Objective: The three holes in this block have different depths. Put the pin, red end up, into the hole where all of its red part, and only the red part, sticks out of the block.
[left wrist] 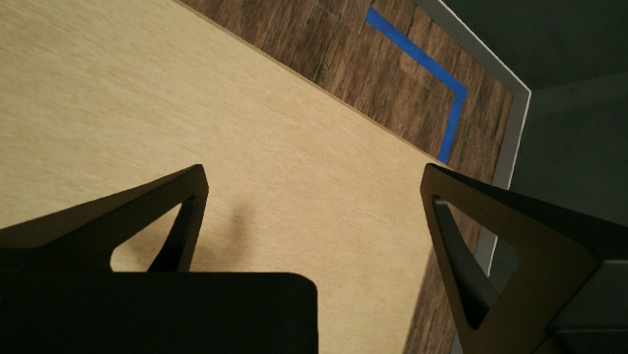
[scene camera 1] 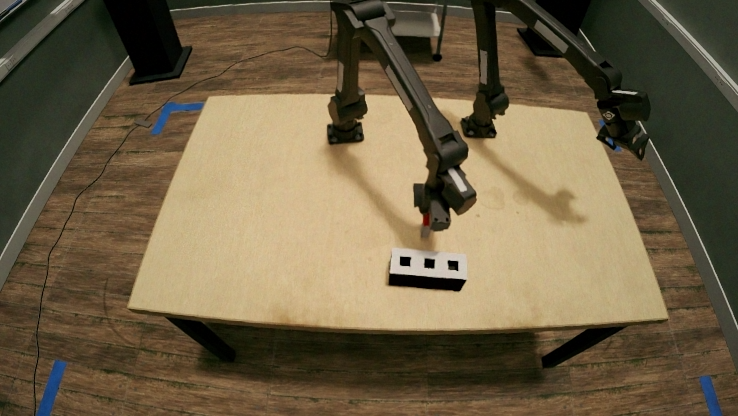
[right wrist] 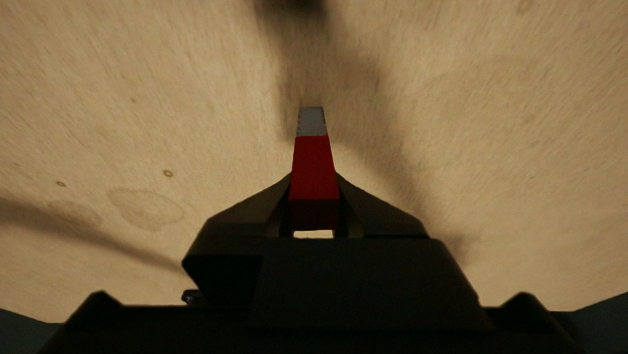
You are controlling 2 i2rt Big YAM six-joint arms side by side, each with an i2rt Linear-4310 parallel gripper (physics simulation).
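Where they show: left gripper, between the fingertips: (left wrist: 314,175) (scene camera 1: 628,153); right gripper, between the fingertips: (scene camera 1: 427,215) (right wrist: 313,177); left arm's base, origin of its link: (scene camera 1: 478,129); right arm's base, origin of its link: (scene camera 1: 345,134).
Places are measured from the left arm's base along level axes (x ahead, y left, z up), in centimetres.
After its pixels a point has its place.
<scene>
The pin (scene camera 1: 425,221) {x 44.1, y -25.6, z 8.3 cm} (right wrist: 315,167) {x 44.1, y -24.8, z 9.7 cm} is upright, red end up and grey end down, with its lower end at or close to the table top. My right gripper (scene camera 1: 429,214) {x 41.8, y -24.7, z 7.6 cm} (right wrist: 313,177) {x 41.8, y -24.7, z 7.6 cm} is shut on its red part, one finger on each side. The block (scene camera 1: 417,262) {x 55.5, y -28.6, z 7.5 cm} has a white top with three square holes in a row and a dark front side. It lies just in front of the pin in the scene view; the depths of its holes cannot be told. My left gripper (scene camera 1: 623,146) {x 33.8, y 32.8, z 25.3 cm} (left wrist: 314,175) {x 33.8, y 32.8, z 25.3 cm} is open and empty, high near the table's right edge.
The wooden table (scene camera 1: 248,206) {x 32.8, y -75.8, z 0.0 cm} (left wrist: 300,150) {x 43.8, y 39.6, z 0.0 cm} carries both arm bases (scene camera 1: 345,132) {x 7.0, y -46.9, z 4.5 cm} (scene camera 1: 478,127) {x 3.9, y -1.8, z 4.5 cm} at its back. The right arm reaches forward over the middle. Blue tape (scene camera 1: 161,119) (left wrist: 415,52) marks the floor beside the table. A cart stands behind it.
</scene>
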